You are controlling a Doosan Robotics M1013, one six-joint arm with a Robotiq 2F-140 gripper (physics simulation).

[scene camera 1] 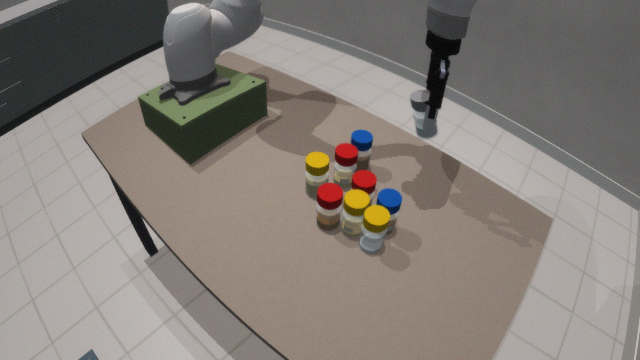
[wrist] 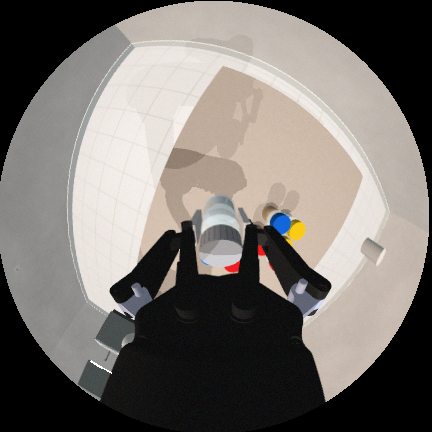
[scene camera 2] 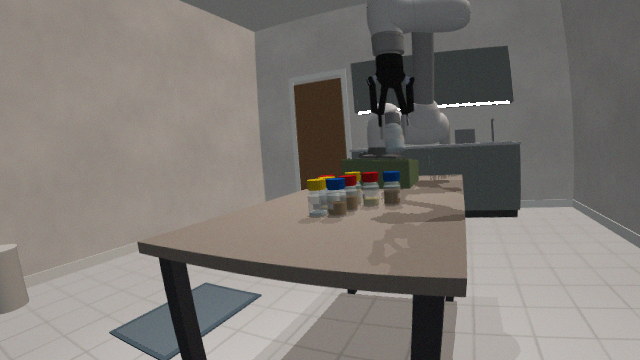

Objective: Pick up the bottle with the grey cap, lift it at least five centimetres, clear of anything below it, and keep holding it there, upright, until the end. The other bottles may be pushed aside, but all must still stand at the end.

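Places are measured from the arm's base along level axes (x back, y down, z right), in metres.
Pixels of known places: gripper, fingertip midpoint: [scene camera 1: 427,121] [wrist: 219,216] [scene camera 2: 394,138]; arm's base at its link origin: [scene camera 1: 194,86] [scene camera 2: 383,159].
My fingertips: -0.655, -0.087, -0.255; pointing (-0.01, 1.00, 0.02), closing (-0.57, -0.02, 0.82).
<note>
For each thing: its top centre in the pictures, then the offset to it from my fingertips, as dx, dy, dz. Level surfaces: height alone.
- bottle with the grey cap, top centre: [wrist: 220,246] [scene camera 1: 428,94] [scene camera 2: 391,112] +0.008, -0.075, +0.005
- table at its surface level: dy +0.207
- front yellow-capped bottle at its top centre: [scene camera 1: 377,215] [scene camera 2: 315,179] [wrist: 297,231] -0.049, +0.102, +0.228
The bottle with the grey cap [scene camera 1: 420,107] [scene camera 2: 394,135] [wrist: 220,235] is held high above the table, well above the caps of the other bottles in scene camera 2. It looks upright, or close to it, in both scene views. My gripper [scene camera 1: 431,114] [scene camera 2: 394,121] [wrist: 219,216] is shut on it, with one finger on each side of the bottle below the cap. In scene camera 1 a finger covers part of the bottle's right side. The other bottles, with yellow, red and blue caps, all stand on the table [scene camera 1: 240,215] [scene camera 2: 280,240].
The standing group includes a front yellow-capped bottle [scene camera 1: 375,227] [scene camera 2: 317,197], a blue-capped bottle [scene camera 1: 389,202] [scene camera 2: 336,197] beside it and another blue-capped bottle [scene camera 1: 361,145] [scene camera 2: 391,187] nearer the robot base. The green base block [scene camera 1: 220,120] [scene camera 2: 405,172] stands at the table's far end.
</note>
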